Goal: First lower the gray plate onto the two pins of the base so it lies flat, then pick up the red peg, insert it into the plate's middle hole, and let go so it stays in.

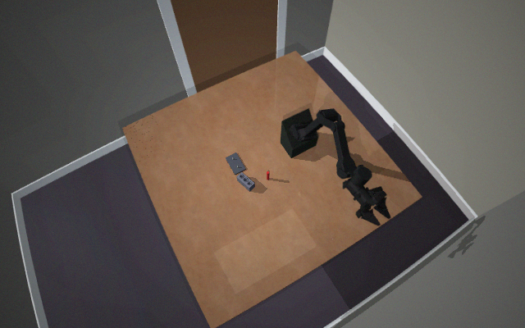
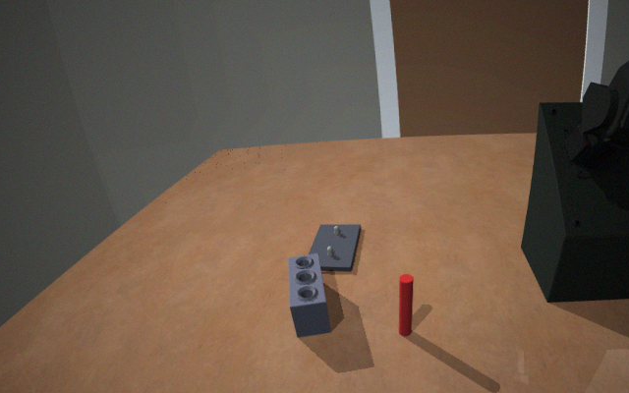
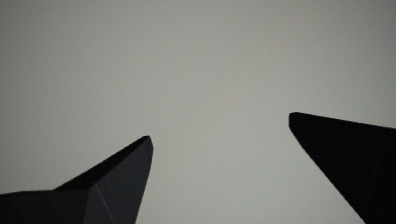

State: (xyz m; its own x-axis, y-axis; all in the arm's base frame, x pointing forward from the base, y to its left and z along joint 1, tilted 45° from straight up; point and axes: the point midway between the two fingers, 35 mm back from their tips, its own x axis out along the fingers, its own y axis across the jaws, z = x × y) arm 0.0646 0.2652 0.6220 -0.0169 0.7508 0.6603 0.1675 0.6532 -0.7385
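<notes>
The gray plate lies 27 cm ahead of my gripper tip, 61 cm to the right of it and 38 cm below it. From my gripper tip the other things lie so: base (25 cm ahead, 74 cm to the right, 41 cm below); red peg (16 cm ahead, 56 cm to the right, 37 cm below).
</notes>
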